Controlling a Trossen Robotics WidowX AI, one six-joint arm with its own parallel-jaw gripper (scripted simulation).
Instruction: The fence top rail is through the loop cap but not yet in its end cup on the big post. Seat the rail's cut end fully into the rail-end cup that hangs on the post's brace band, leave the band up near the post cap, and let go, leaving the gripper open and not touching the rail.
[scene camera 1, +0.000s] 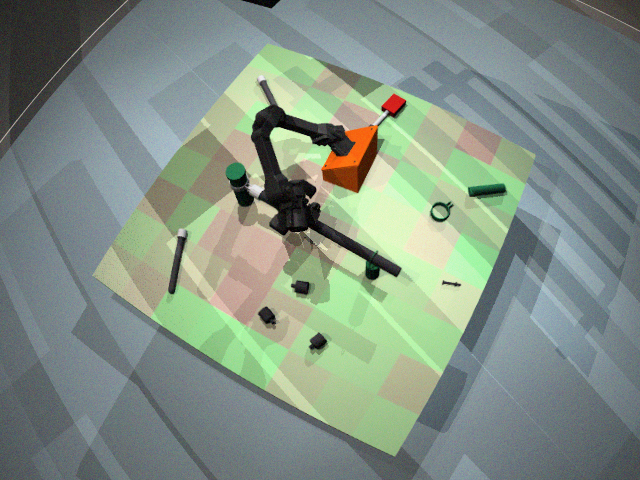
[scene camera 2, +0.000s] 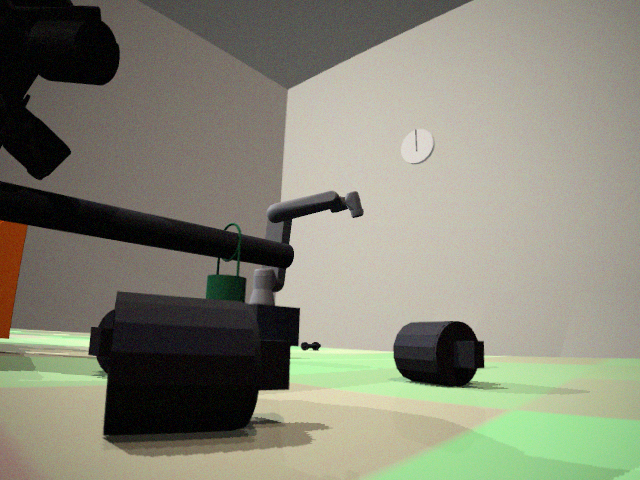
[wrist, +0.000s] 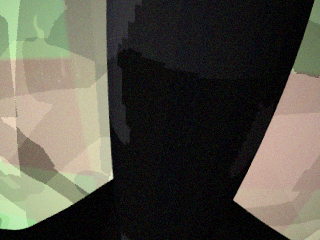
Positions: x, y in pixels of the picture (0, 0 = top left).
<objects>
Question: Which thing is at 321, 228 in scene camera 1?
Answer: A dark top rail.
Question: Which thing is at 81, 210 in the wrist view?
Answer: My gripper.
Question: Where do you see a dark top rail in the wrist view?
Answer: At 190, 97
</objects>
